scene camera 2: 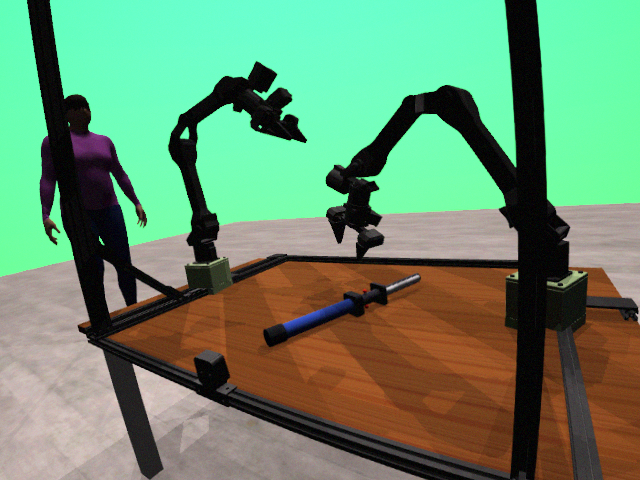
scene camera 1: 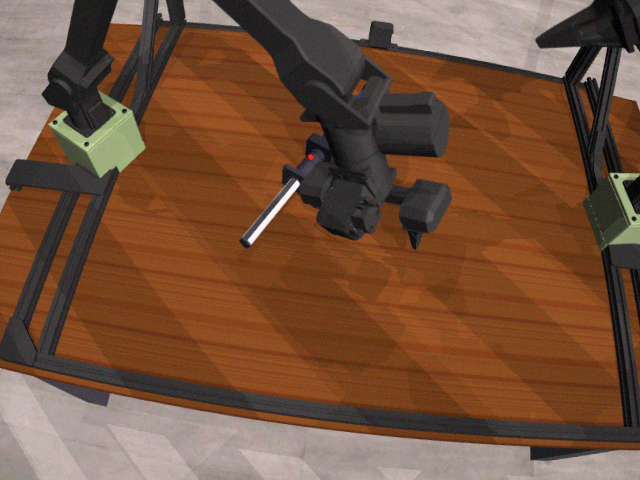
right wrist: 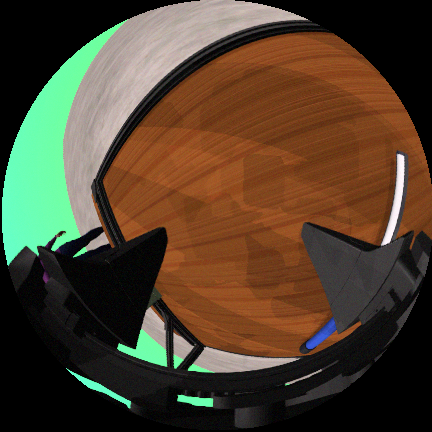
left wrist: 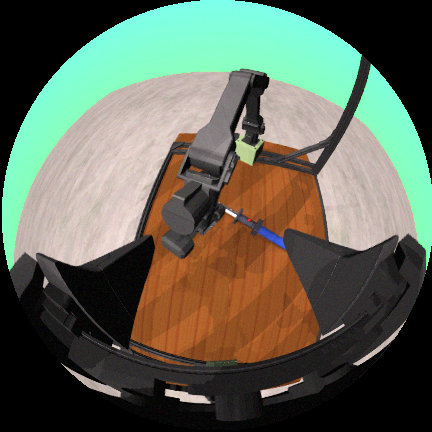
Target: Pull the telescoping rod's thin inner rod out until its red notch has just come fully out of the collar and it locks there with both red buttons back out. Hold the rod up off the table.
Observation:
The left gripper (scene camera 2: pixel 299 140) is open, with nothing in its grasp. Further things: the right gripper (scene camera 1: pixel 385 238) and a telescoping rod (scene camera 2: pixel 353 304).
The telescoping rod shows as well in scene camera 1 (scene camera 1: pixel 317 149) and in the right wrist view (right wrist: pixel 329 327). The left gripper is seen too in the left wrist view (left wrist: pixel 219 239). The right gripper shows as well in scene camera 2 (scene camera 2: pixel 348 251), in the right wrist view (right wrist: pixel 236 232) and in the left wrist view (left wrist: pixel 191 243).

